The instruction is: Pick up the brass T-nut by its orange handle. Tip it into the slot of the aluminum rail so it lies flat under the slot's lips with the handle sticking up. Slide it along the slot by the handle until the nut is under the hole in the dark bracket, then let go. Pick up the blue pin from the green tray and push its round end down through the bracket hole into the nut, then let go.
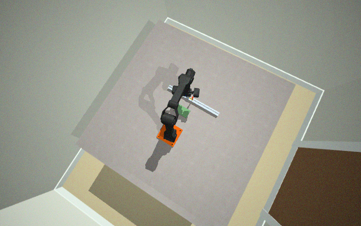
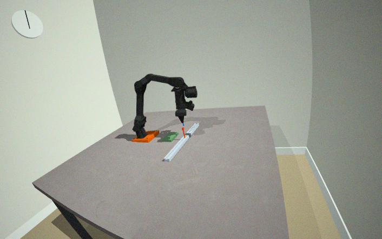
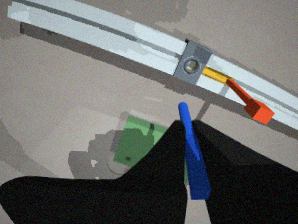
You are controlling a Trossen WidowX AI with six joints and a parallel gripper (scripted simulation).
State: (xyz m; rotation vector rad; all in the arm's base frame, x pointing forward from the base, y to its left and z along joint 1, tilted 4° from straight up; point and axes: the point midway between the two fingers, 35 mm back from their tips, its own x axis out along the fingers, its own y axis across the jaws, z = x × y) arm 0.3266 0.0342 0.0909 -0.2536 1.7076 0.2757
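Right now the brass T-nut is 5 cm below my gripper tip, 3 cm to the right of it and 2 cm ahead of it. Round my gripper tip: blue pin: right at my gripper tip; green tray: 11 cm behind, 9 cm below; aluminum rail: 8 cm below, 3 cm to the right, 2 cm ahead.
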